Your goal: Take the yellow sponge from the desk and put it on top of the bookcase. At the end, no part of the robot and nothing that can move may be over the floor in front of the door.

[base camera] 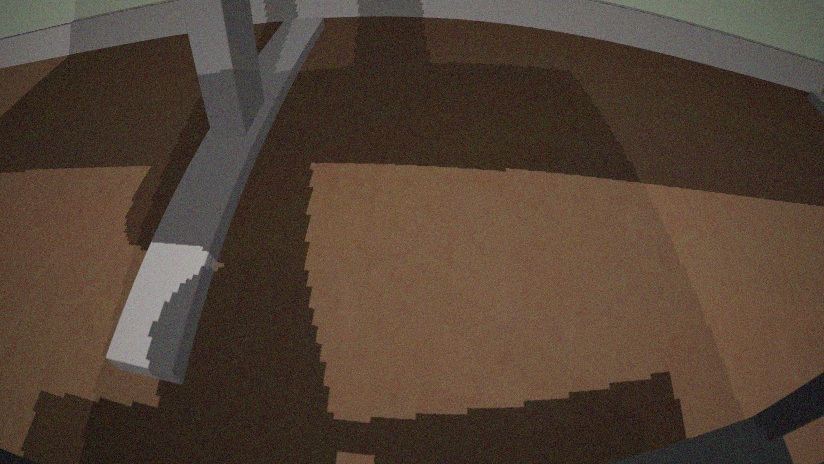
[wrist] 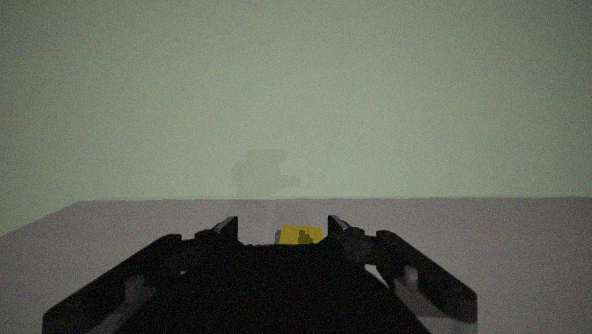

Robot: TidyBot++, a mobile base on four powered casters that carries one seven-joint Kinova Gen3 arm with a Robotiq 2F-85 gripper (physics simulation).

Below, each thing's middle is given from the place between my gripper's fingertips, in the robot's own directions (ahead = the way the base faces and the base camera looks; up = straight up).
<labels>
My gripper is now 90 mm above the yellow sponge (wrist: 293, 235), 30 mm to the left of it and 30 mm short of it.
</labels>
